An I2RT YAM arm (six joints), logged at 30 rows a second.
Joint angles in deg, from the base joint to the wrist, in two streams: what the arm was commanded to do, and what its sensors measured. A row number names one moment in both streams.
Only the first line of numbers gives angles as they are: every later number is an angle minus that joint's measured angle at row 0.
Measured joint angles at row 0:
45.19, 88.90, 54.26, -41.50, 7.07, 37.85
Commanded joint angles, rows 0 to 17:
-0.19, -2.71, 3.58, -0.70, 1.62, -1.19
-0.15, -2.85, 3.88, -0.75, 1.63, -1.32
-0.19, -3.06, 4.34, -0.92, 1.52, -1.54
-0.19, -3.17, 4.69, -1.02, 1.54, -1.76
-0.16, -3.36, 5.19, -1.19, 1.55, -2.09
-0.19, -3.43, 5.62, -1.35, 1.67, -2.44
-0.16, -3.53, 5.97, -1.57, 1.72, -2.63
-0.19, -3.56, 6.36, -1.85, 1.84, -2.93
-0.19, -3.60, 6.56, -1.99, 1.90, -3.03
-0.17, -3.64, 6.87, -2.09, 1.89, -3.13
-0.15, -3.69, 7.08, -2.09, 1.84, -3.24
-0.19, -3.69, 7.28, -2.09, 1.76, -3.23
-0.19, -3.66, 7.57, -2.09, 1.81, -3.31
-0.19, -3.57, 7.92, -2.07, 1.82, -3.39
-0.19, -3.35, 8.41, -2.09, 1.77, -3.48
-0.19, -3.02, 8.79, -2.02, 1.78, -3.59
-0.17, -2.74, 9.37, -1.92, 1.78, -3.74
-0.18, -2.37, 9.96, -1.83, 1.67, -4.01
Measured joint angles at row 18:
0.00, -1.94, 6.14, -1.72, 0.59, -2.91
